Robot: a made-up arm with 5 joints. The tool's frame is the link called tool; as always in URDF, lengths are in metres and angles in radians.
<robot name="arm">
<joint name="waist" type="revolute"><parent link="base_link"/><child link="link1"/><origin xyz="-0.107 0.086 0.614" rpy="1.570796 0 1.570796"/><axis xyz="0 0 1"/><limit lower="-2.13" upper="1.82" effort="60" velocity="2"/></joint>
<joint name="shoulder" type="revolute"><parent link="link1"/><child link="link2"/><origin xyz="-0.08 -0.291 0.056" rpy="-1.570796 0 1.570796"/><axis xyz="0 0 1"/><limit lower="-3.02" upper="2.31" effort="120" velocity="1.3"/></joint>
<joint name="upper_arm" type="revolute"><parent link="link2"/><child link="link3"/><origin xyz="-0.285 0.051 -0.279" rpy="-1.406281 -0.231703 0.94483"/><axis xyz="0 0 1"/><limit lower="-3.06" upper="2.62" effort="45" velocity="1"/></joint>
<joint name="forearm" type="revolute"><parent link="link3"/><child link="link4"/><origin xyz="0.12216 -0.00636 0.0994" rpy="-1.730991 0.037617 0.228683"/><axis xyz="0 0 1"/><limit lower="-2.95" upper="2.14" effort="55" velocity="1.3"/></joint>
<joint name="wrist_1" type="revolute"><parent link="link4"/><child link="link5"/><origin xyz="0.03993 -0.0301 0.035" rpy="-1.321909 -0.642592 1.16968"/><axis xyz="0 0 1"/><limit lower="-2.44" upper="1.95" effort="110" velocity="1.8"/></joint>
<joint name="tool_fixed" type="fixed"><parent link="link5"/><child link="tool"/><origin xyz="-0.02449 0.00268 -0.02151" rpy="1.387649 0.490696 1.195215"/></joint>
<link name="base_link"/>
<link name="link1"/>
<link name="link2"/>
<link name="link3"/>
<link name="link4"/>
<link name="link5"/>
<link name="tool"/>
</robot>
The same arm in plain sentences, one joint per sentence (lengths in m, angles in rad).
The arm has five revolute joints in a row. What follows holds with every joint at zero, and every direction is one of the base frame's.
Joint 1 lies 0.107 m along -x and 0.086 m along +y and 0.614 m along +z from the base frame's origin and rotates about +x, from -2.13 to 1.82 rad.
Joint 2 lies 0.056 m along +x and 0.08 m along -y and 0.291 m along -z from joint 1 and rotates about -y, from -3.02 to 2.31 rad.
Joint 3 lies 0.051 m along -x and 0.279 m along +y and 0.285 m along -z from joint 2 and rotates about the direction (-0.547493, -0.159398, -0.821489), from -3.06 to 2.62 rad.
Joint 4 lies 0.149 m along -x and 0.05 m along -y and 0.012 m along -z from joint 3 and rotates about +y, from -2.95 to 2.14 rad.
Joint 5 lies 0.05 m along -x and 0.035 m along +y and 0.001 m along -z from joint 4 and rotates about the direction (0.911877, 0.197195, -0.359991), from -2.44 to 1.95 rad.
The tool frame, which is the frame that the pose is given for, lies 0.023 m along -x and 0.021 m along -y and 0.01 m along -z from joint 5; its axes are the base frame's turned by roll -0.1062, pitch -1.0003 and yaw -1.6983 rad (as in URDF: about the fixed x, then y, then z).

